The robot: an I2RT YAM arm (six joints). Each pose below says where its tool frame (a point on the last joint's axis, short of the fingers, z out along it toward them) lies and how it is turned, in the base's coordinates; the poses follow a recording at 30 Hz.
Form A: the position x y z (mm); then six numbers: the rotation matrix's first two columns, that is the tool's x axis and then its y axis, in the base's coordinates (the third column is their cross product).
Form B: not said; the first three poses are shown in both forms.
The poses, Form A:
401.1 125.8 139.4 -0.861 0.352 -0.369 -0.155 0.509 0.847
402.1 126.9 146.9 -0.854 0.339 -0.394 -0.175 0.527 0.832
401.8 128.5 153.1 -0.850 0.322 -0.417 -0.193 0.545 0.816
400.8 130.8 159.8 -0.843 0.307 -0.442 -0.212 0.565 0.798
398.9 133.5 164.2 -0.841 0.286 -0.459 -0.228 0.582 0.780
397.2 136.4 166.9 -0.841 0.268 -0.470 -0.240 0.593 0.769
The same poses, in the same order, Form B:
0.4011 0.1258 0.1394; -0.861 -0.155 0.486; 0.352 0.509 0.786; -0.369 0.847 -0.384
0.4021 0.1269 0.1469; -0.854 -0.175 0.490; 0.339 0.527 0.779; -0.394 0.832 -0.391
0.4018 0.1285 0.1531; -0.850 -0.193 0.490; 0.322 0.545 0.774; -0.417 0.816 -0.401
0.4008 0.1308 0.1598; -0.843 -0.212 0.495; 0.307 0.565 0.766; -0.442 0.798 -0.411
0.3989 0.1335 0.1642; -0.841 -0.228 0.490; 0.286 0.582 0.761; -0.459 0.780 -0.424
0.3972 0.1364 0.1669; -0.841 -0.240 0.485; 0.268 0.593 0.760; -0.470 0.769 -0.434

